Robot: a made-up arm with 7 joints.
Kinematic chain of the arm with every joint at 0, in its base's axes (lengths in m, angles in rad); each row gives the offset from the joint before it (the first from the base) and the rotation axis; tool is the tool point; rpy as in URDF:
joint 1: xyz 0 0 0.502 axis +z
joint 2: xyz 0 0 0 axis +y
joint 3: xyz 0 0 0.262 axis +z
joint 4: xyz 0.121 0 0 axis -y
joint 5: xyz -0.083 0 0.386 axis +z
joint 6: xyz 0 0 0 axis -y
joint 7: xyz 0.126 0 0 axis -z
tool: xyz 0 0 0 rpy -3.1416 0 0
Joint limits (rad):
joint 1: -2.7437..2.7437
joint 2: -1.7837..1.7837
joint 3: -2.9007..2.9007
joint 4: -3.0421..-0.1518
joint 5: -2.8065..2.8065
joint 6: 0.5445..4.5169
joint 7: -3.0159..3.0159
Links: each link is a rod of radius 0.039 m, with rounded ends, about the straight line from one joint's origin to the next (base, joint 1, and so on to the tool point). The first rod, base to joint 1, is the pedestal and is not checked.
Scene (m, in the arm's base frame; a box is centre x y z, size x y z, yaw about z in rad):
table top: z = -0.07
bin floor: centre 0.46 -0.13 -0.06 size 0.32 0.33 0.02 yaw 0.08
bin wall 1: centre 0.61 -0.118 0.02 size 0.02 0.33 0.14 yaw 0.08
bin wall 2: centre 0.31 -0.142 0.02 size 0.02 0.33 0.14 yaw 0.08
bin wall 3: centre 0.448 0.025 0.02 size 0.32 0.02 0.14 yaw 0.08
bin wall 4: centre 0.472 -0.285 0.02 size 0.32 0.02 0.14 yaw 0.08
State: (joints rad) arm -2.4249 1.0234 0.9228 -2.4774 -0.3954 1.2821 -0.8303
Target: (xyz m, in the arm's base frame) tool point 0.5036 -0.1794 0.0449
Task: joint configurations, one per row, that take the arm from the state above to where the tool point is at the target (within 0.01 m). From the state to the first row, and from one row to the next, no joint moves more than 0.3 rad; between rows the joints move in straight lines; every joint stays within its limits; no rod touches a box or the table.
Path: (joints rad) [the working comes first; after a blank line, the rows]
Joints at the target: -1.5265 1.7837 0.8842 -1.6768 -0.3917 1.5981 -0.8303
Straight joint move there: touches bin wall 4.

1: -2.2238 1.2204 0.9875 -2.3531 -0.3897 1.3347 -0.8303
2: -2.0228 1.4174 1.0521 -2.2287 -0.3840 1.3873 -0.8303
3: -1.8217 1.6145 1.1168 -2.1044 -0.3782 1.4400 -0.8303
4: -1.6741 1.6991 1.0005 -1.8906 -0.3850 1.5190 -0.8303
5: -1.5265 1.7837 0.8842 -1.6768 -0.3917 1.5981 -0.8303

